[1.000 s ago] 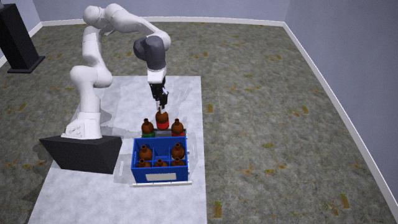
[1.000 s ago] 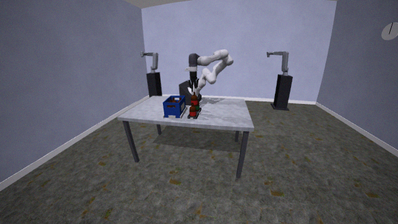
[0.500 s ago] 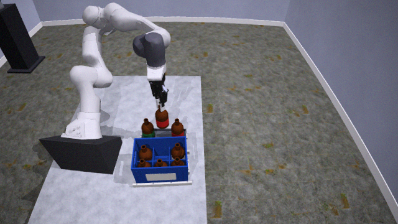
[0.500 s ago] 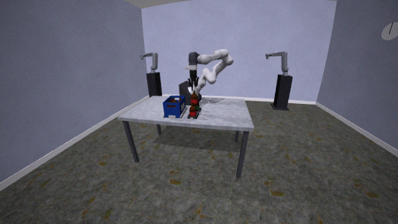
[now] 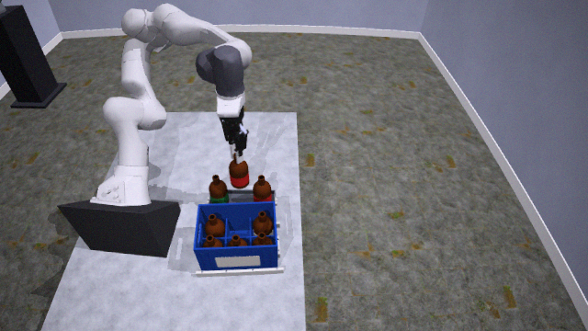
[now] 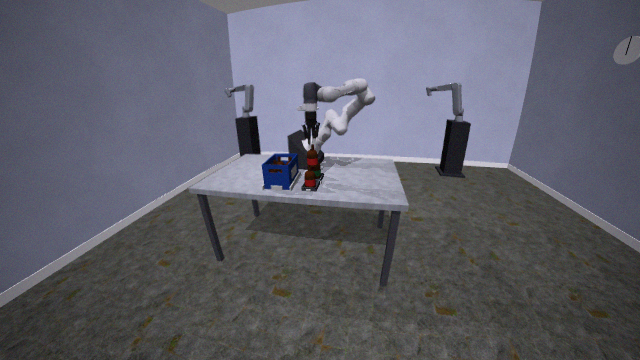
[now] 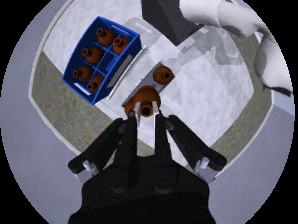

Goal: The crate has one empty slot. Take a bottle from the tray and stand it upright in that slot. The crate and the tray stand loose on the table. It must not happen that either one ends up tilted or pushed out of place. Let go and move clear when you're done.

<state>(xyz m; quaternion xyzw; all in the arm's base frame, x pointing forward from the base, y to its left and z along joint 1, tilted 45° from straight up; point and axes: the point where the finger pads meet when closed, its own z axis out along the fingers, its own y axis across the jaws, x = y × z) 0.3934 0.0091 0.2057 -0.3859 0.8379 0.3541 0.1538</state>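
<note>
My gripper is now 90 mm above the bottle. From my hand the other things lie so: dark tray 280 mm below; then crate 20 mm ahead, 230 mm to the right, 210 mm below.
</note>
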